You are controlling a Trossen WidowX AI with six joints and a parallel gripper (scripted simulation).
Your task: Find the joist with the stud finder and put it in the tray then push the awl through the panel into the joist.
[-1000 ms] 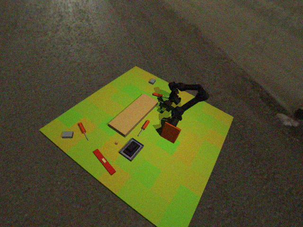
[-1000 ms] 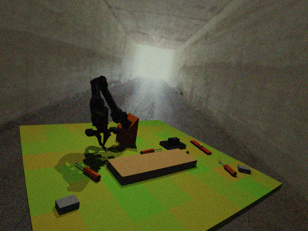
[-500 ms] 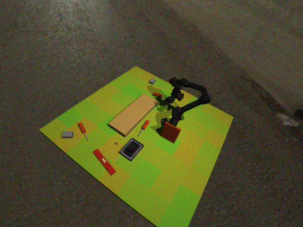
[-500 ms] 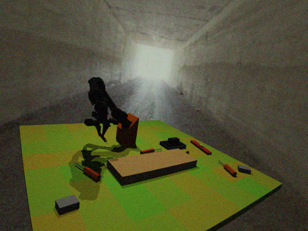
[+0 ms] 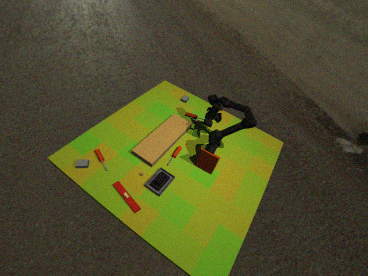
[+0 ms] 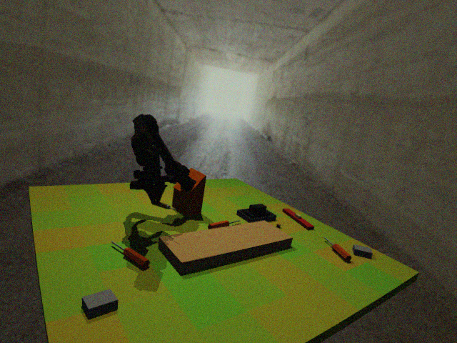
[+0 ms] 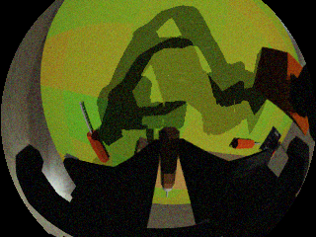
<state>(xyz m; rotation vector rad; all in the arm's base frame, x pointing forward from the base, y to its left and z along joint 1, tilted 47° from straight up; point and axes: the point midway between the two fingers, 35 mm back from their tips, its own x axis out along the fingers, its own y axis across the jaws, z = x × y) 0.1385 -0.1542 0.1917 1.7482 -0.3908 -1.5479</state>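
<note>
My gripper tip is now 6 cm short of the awl, 1 cm to the right of it and 1 cm below it. The rest, counted from my gripper tip: grey tray (55 cm to the left, 11 cm below, 4 cm ahead); then tan cube (57 cm to the left, 17 cm ahead, 11 cm below); then stud finder (54 cm to the left, 7 cm below, 4 cm ahead).
</note>
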